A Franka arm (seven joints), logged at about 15 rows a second.
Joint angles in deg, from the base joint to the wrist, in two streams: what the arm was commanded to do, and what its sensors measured. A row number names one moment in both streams.
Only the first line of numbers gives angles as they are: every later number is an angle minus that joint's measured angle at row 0.
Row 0, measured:
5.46, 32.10, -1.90, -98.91, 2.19, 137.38, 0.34
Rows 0 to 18, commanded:
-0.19, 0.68, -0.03, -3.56, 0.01, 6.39, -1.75
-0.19, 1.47, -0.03, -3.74, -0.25, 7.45, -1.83
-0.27, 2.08, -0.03, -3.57, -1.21, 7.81, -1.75
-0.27, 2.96, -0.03, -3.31, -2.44, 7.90, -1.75
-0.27, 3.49, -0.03, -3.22, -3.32, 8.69, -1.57
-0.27, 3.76, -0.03, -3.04, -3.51, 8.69, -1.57
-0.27, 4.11, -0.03, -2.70, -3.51, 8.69, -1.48
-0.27, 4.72, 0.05, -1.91, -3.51, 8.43, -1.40
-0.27, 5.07, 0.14, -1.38, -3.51, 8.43, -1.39
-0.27, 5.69, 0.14, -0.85, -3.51, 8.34, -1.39
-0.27, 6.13, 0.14, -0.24, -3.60, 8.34, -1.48
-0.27, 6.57, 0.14, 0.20, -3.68, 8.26, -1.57
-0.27, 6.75, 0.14, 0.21, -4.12, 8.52, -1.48
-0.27, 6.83, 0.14, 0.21, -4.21, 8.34, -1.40
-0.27, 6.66, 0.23, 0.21, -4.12, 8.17, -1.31
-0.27, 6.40, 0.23, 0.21, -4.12, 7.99, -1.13
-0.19, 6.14, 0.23, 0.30, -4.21, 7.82, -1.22
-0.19, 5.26, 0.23, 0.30, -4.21, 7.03, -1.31
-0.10, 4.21, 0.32, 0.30, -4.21, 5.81, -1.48
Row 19, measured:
0.01, 5.85, 0.05, -0.70, -3.65, 7.89, -0.63
